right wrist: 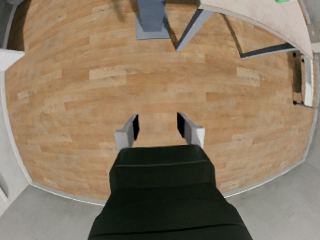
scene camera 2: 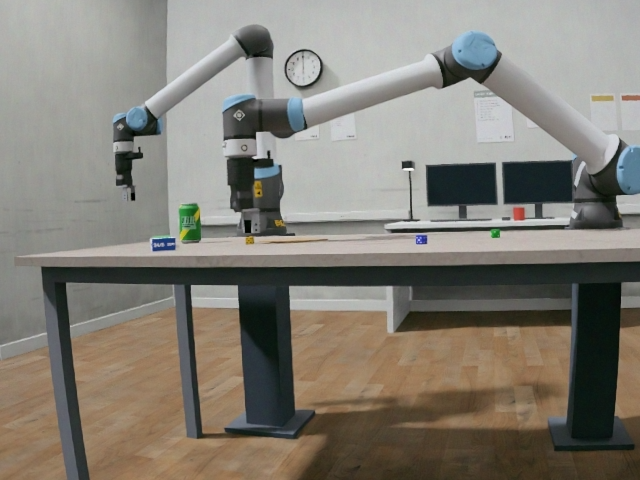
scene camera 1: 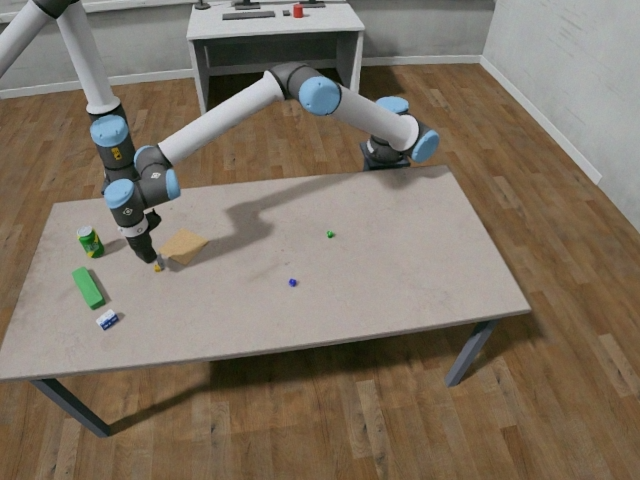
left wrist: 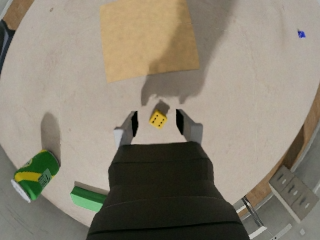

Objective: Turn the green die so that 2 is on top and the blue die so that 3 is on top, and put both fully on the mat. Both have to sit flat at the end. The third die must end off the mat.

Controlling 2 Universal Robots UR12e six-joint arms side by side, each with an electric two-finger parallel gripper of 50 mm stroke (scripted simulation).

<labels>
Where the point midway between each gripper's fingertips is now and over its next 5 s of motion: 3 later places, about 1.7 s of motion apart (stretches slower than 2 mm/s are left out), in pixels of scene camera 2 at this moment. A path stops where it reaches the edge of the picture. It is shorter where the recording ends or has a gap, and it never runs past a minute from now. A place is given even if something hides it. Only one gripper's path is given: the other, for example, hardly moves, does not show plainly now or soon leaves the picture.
My left gripper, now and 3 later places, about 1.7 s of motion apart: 251, 233; 295, 232; 419, 230; 463, 227
</labels>
